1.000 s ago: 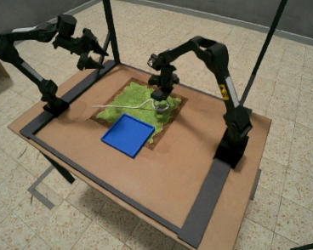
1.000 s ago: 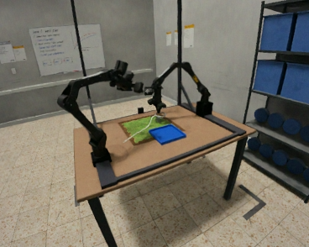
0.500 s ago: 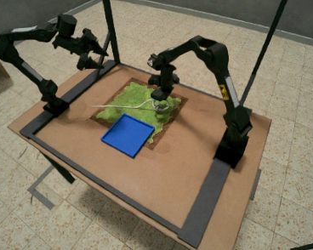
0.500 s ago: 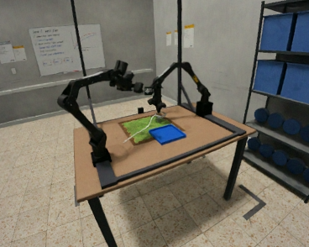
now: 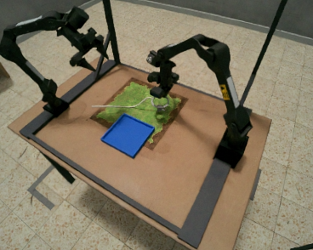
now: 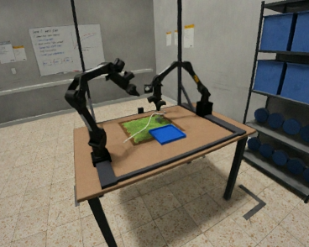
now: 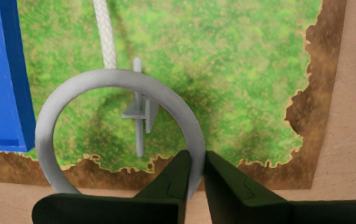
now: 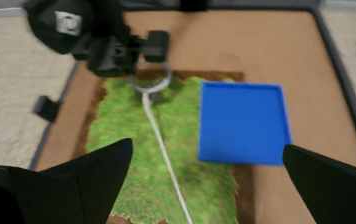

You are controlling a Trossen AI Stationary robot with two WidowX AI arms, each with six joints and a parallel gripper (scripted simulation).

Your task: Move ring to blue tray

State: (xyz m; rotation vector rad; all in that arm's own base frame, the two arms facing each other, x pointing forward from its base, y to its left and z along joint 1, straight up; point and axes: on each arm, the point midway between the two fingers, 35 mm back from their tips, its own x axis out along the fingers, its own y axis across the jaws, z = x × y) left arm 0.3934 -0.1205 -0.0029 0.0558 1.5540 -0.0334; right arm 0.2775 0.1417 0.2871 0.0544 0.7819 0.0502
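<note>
Right now the grey ring is 4 cm ahead of my left hand, 1 cm to the right of it and 3 cm below it. Round my left hand: green grass mat 4 cm ahead, 12 cm to the right, 13 cm below; blue tray 23 cm ahead, 11 cm to the right, 11 cm below; grey stake 3 cm ahead, 2 cm to the right, 10 cm below.
</note>
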